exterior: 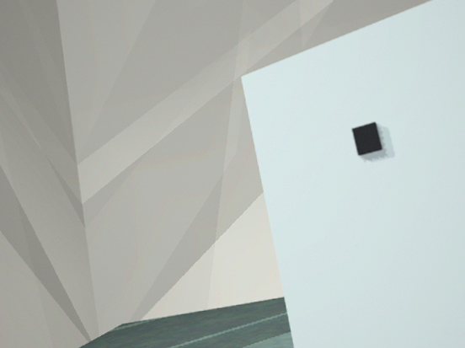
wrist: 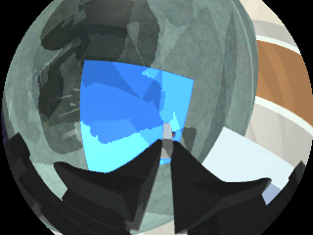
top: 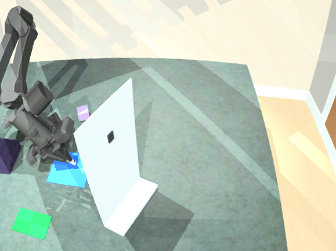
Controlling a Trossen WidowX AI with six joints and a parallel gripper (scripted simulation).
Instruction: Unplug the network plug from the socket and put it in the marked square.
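My gripper tip is 1 cm past the cyan square and 3 cm above it. The rest, counted from my gripper tip: white upright panel (17 cm ahead, 8 cm to the right, 10 cm above); network plug (right at my gripper tip); green square (6 cm behind, 20 cm to the right, 3 cm below).
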